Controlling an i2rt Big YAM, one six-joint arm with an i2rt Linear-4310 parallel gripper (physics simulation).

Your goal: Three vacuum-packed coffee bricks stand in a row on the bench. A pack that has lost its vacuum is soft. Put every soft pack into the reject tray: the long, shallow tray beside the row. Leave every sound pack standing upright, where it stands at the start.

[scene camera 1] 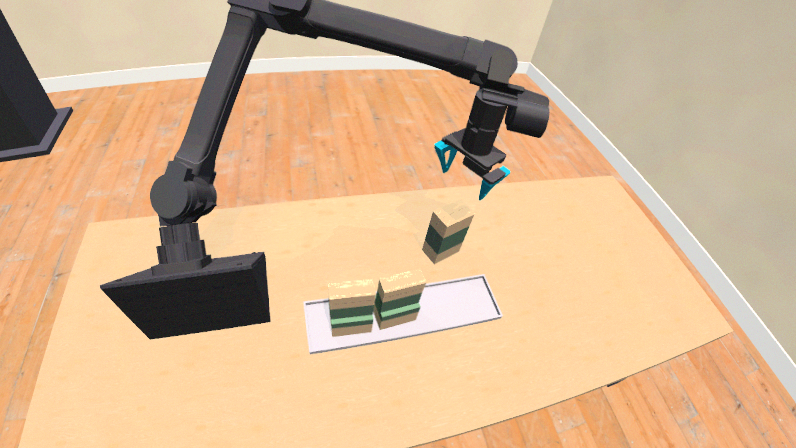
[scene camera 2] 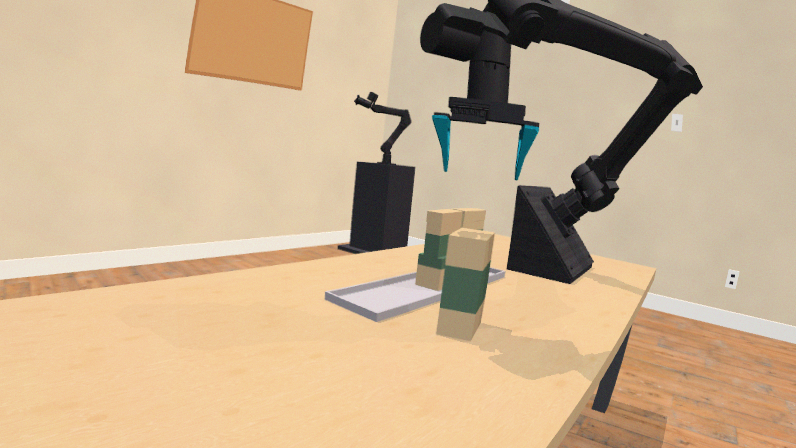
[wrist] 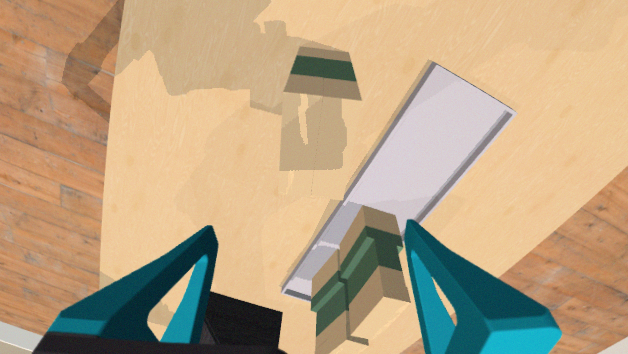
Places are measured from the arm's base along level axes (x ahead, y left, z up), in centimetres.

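Pixels of known places: gripper, between the fingertips: (scene camera 1: pixel 462 185) (scene camera 2: pixel 481 175) (wrist: pixel 308 232); arm's base, origin of its link: (scene camera 1: pixel 184 268) (scene camera 2: pixel 556 216).
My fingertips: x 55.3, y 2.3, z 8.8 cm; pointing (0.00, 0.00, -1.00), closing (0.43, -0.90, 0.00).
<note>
For each thing: its top centre in the pictures, then the offset to it from my fingertips. Level surfaces: height alone.
- coffee pack, centre of its top: (wrist: pixel 316 151) (scene camera 2: pixel 473 233) (scene camera 1: pixel 454 212) dz -7.9, dx +0.1, dy -0.1 cm
- tray, centre of its top: (wrist: pixel 376 223) (scene camera 2: pixel 430 280) (scene camera 1: pixel 405 310) dz -20.6, dx -14.0, dy -14.1 cm
- bench, height of its surface: dz -22.0 cm
One coffee pack (scene camera 1: pixel 448 237) (scene camera 2: pixel 463 286) (wrist: pixel 323 69), tan with a flat dark green band, stands upright on the bench beside the tray (scene camera 1: pixel 462 303) (scene camera 2: pixel 378 297) (wrist: pixel 425 140). Two more packs stand upright in the tray, close side by side: the one nearer the arm's base (scene camera 1: pixel 352 312) (scene camera 2: pixel 473 218) (wrist: pixel 330 320) and the other (scene camera 1: pixel 399 303) (scene camera 2: pixel 436 244) (wrist: pixel 361 270). Their green bands show a step, lighter on top in scene camera 1. My gripper (scene camera 1: pixel 462 184) (scene camera 2: pixel 481 175) (wrist: pixel 308 232) is open and empty, high above the bench, near and above the bench pack.
The arm's black wedge base (scene camera 1: pixel 206 300) (scene camera 2: pixel 543 239) (wrist: pixel 245 320) stands on the bench (scene camera 1: pixel 194 389) (scene camera 2: pixel 222 361) near the tray's end. A second small arm on a black pedestal (scene camera 2: pixel 381 205) stands on the floor beyond the bench.
</note>
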